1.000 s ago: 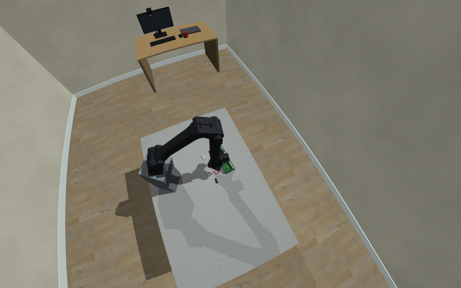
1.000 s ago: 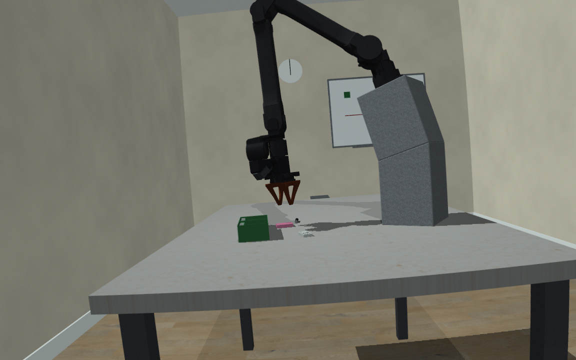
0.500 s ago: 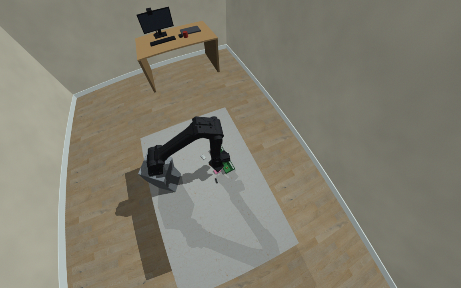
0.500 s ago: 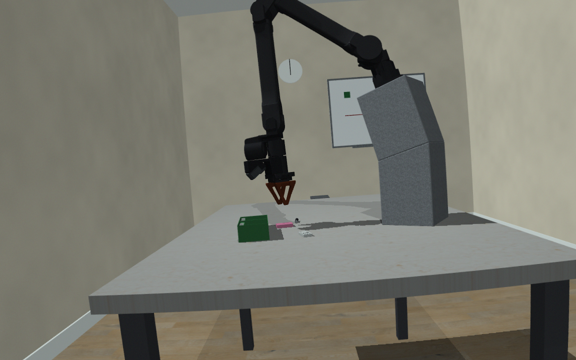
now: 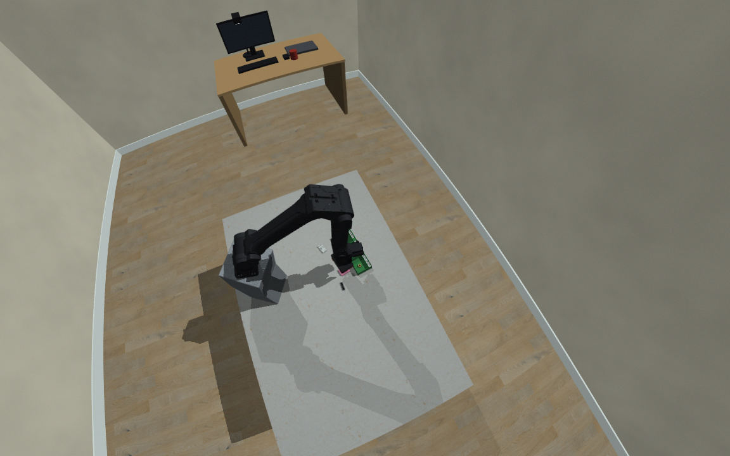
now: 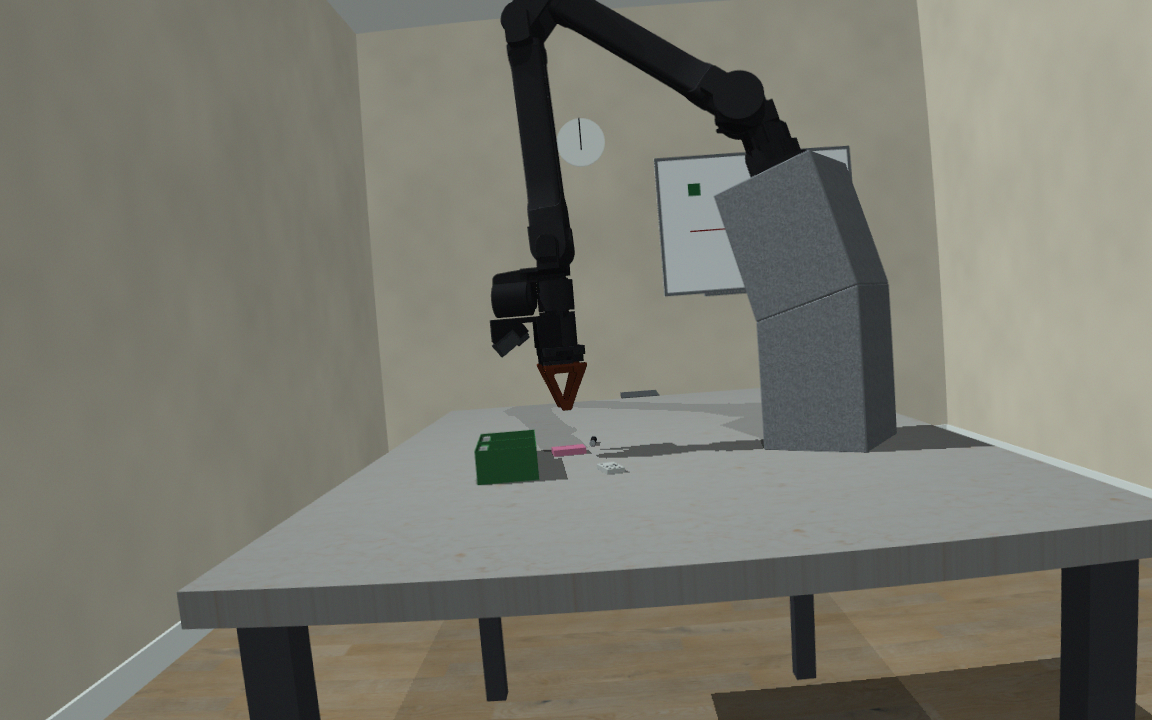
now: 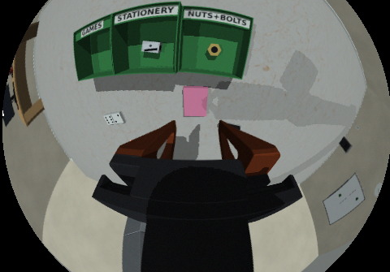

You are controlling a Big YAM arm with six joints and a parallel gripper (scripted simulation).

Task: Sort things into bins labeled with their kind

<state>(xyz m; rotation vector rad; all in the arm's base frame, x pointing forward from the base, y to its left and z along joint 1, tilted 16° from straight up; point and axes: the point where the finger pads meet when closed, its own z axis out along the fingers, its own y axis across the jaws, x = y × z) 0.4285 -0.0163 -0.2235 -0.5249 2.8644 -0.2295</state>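
The pink eraser is 8 cm below my hand. The rest, counted from my hand: grey-white piece (9 cm to the left, 6 cm below, 6 cm ahead); then brass nut (8 cm ahead, 7 cm below, 1 cm to the left); then black battery (8 cm to the right, 7 cm below, 3 cm behind).
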